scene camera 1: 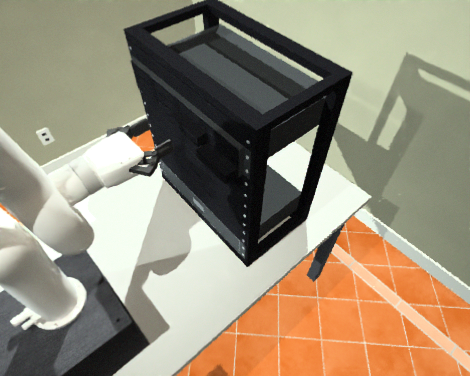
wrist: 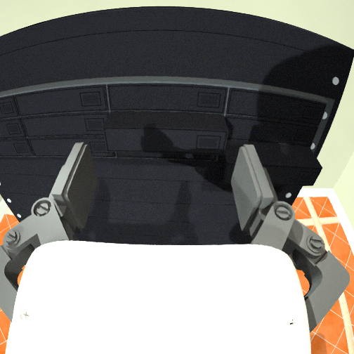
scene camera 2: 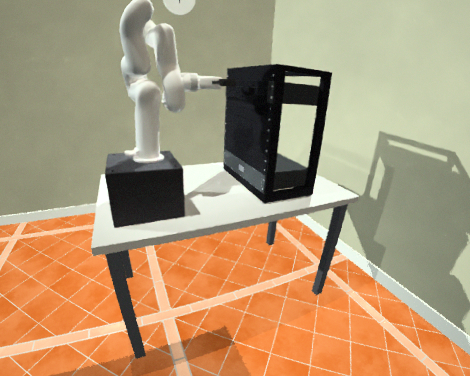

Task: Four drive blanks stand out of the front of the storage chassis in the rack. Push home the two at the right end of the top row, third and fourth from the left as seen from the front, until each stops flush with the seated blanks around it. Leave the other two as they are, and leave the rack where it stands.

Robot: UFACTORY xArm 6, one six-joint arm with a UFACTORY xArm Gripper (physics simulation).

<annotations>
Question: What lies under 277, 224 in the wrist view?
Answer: The gripper.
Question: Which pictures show the black rack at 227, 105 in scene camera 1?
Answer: Scene camera 1, the wrist view and scene camera 2: all of them.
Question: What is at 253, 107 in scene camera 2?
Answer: A black rack.
</annotations>
